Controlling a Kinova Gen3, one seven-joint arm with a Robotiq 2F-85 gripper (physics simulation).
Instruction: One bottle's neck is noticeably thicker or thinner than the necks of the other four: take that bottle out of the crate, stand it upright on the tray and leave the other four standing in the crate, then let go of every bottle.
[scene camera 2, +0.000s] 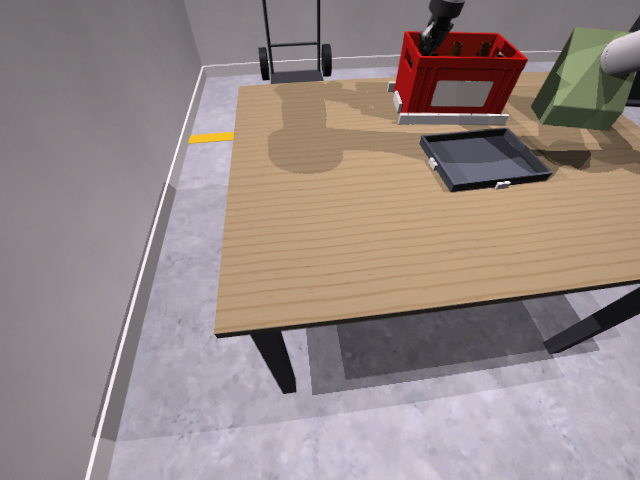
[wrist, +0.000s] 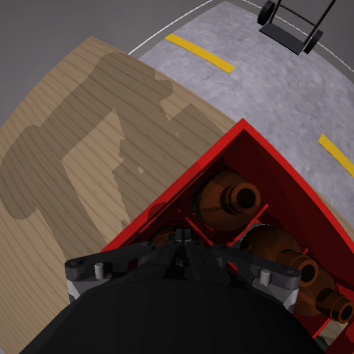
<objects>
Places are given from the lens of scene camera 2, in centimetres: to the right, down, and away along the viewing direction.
white strip (scene camera 2: 413, 118): 26, -34, 82
</objects>
